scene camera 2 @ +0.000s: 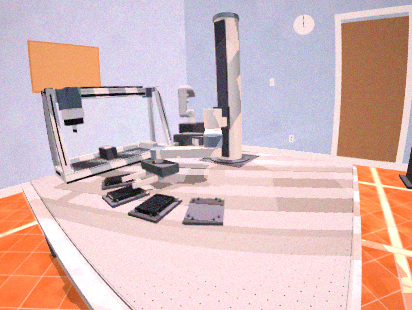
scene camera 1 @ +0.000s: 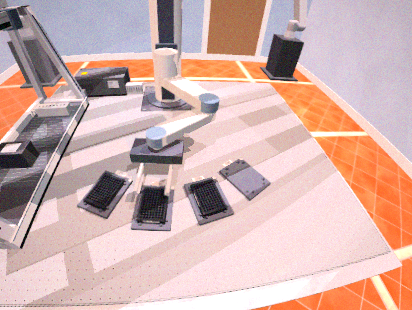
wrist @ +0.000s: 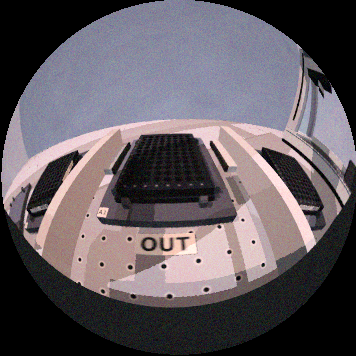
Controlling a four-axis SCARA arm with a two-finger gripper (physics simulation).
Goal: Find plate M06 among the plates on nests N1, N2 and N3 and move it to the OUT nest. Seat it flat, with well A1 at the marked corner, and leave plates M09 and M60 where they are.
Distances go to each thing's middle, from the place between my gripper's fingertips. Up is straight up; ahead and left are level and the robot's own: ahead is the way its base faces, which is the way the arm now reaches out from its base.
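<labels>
Grey nest labelled OUT [scene camera 1: 134, 226]: 1 cm ahead of my hand and 4 cm below it; going by their middles, it is the nearest to my hand of the things named here. Grey nest labelled N1 [scene camera 1: 246, 179]: 34 cm to the left of my hand, 8 cm behind it and 4 cm below it.
</labels>
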